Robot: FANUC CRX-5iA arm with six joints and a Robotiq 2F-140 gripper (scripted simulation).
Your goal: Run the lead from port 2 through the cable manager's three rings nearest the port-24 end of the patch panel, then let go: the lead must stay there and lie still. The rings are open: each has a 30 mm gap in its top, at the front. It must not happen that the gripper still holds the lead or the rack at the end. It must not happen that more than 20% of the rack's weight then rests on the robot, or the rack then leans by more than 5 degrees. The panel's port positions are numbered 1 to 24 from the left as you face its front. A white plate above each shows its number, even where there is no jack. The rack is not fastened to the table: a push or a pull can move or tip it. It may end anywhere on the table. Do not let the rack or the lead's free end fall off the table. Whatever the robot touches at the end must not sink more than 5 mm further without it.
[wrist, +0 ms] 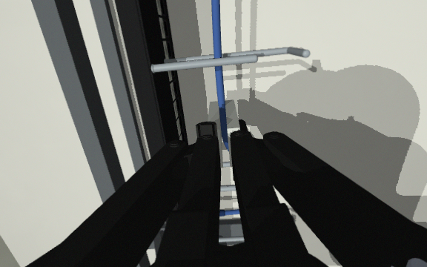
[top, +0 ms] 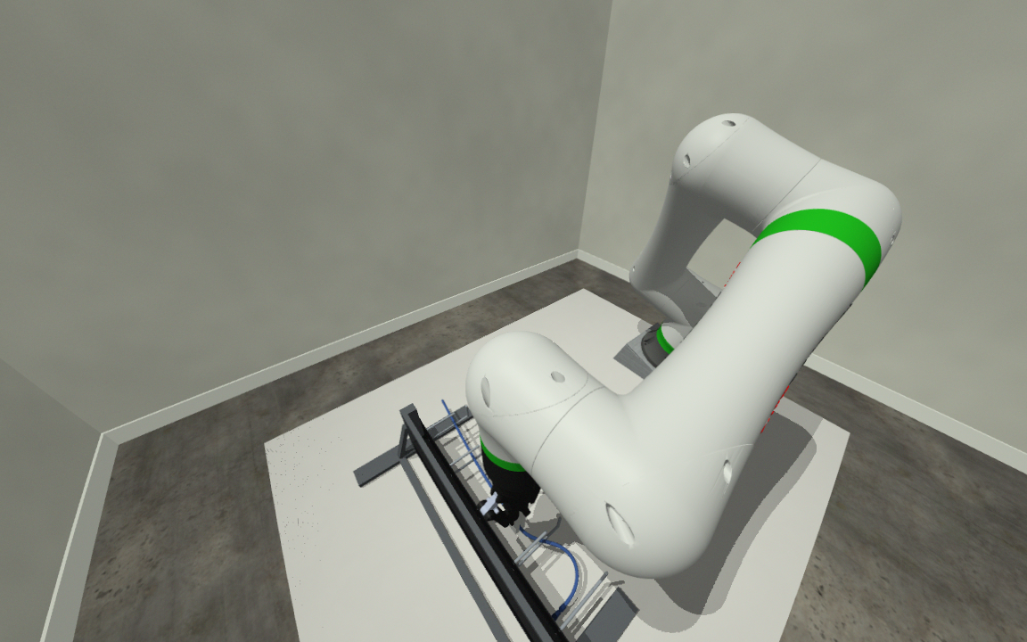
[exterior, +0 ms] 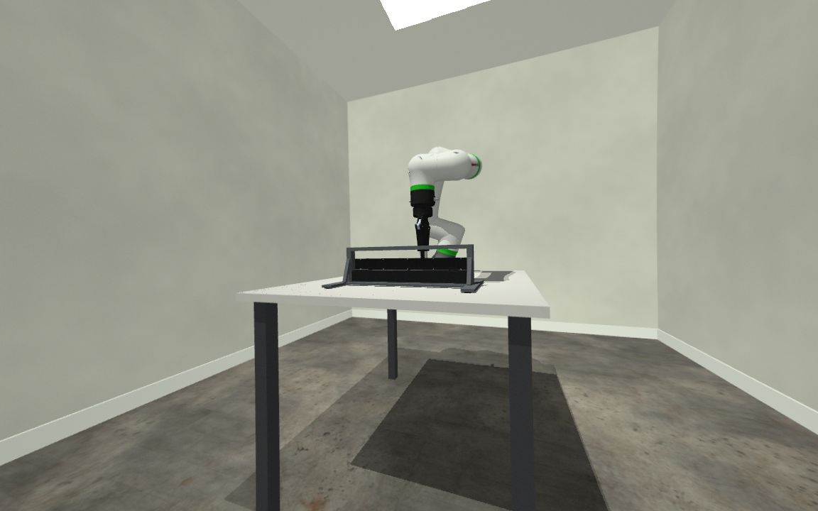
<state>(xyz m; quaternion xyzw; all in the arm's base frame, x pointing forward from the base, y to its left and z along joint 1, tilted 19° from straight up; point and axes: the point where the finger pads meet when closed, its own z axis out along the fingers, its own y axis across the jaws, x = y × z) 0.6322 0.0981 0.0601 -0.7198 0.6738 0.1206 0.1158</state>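
Right now the rack is 6 cm ahead of my hand, 5 cm to the right of it and 2 cm below it.
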